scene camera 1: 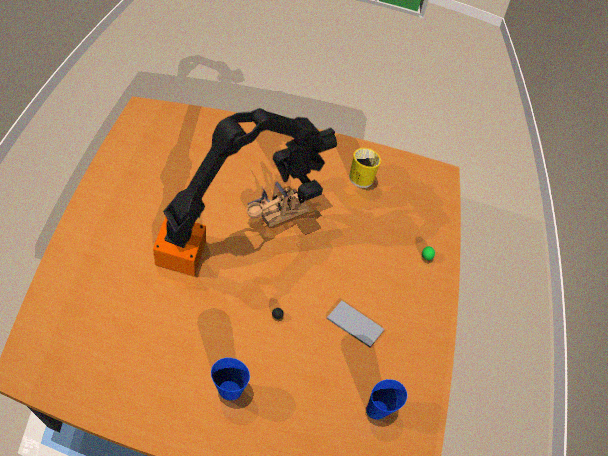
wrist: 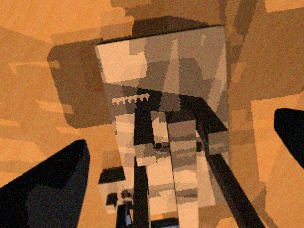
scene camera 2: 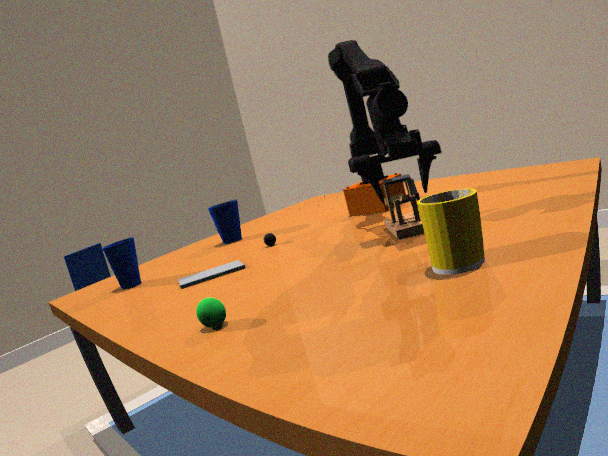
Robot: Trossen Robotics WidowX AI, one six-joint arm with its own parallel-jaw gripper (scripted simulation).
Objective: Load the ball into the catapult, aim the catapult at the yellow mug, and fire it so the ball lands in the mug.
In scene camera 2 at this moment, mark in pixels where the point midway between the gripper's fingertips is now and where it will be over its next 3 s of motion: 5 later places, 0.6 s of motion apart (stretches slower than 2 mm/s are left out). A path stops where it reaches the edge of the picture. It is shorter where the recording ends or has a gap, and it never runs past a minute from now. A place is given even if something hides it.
My gripper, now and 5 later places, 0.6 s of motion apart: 405, 197; 408, 212; 406, 207; 405, 201; 408, 214; 403, 190
